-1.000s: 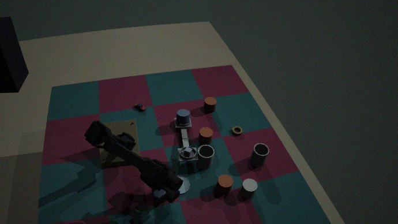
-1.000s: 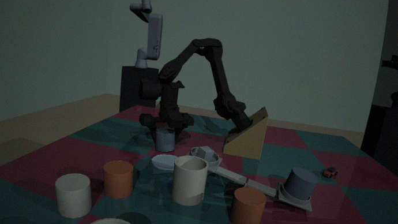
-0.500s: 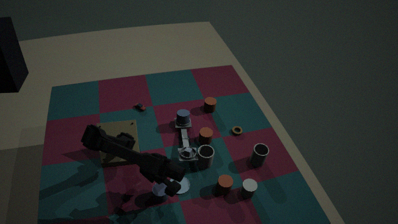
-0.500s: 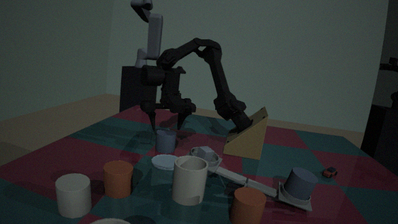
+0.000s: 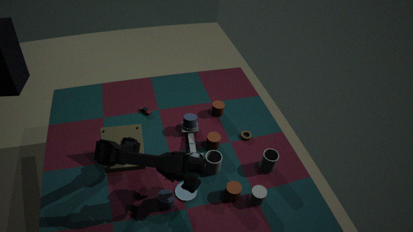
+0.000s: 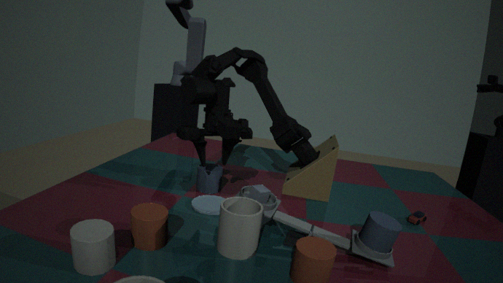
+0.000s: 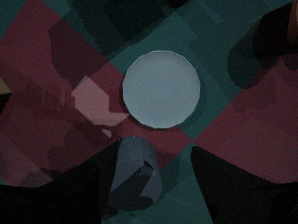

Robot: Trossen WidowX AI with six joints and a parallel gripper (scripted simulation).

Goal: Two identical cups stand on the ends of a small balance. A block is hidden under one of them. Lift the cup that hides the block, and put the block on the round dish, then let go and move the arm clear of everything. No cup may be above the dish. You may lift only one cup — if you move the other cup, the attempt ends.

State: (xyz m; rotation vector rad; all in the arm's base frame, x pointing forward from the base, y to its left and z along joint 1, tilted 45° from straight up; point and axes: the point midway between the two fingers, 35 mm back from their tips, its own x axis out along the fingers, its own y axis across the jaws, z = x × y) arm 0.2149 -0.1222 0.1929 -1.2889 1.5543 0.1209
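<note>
Now: gripper tip 15 cm to the right of the grey block, 9 cm short of it and 1 cm above it. Round my gripper tip: pale round dish: 9 cm below, 4 cm ahead, 2 cm to the left; then white cylinder: 35 cm ahead, 7 cm to the right, 6 cm below; then blue-grey cup: 6 cm below, 6 cm behind, 5 cm to the right.
</note>
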